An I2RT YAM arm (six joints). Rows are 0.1 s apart.
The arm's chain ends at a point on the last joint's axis. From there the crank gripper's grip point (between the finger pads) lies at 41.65 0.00 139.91 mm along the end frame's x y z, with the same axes.
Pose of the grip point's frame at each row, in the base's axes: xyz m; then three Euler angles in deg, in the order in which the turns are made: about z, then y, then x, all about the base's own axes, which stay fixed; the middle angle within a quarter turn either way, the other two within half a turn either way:
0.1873 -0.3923 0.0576 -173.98 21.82 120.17
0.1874 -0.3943 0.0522 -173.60 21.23 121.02
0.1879 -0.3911 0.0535 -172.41 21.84 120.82
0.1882 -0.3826 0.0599 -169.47 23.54 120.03
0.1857 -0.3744 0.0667 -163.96 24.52 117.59
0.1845 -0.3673 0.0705 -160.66 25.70 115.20
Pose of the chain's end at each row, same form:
0.1737 -0.2689 0.1344 -173.98 21.82 120.17
0.1753 -0.2721 0.1311 -173.60 21.23 121.02
0.1742 -0.2692 0.1326 -172.41 21.84 120.82
0.1699 -0.2612 0.1389 -169.47 23.54 120.03
0.1641 -0.2522 0.1435 -163.96 24.52 117.59
0.1592 -0.2437 0.1439 -160.66 25.70 115.20

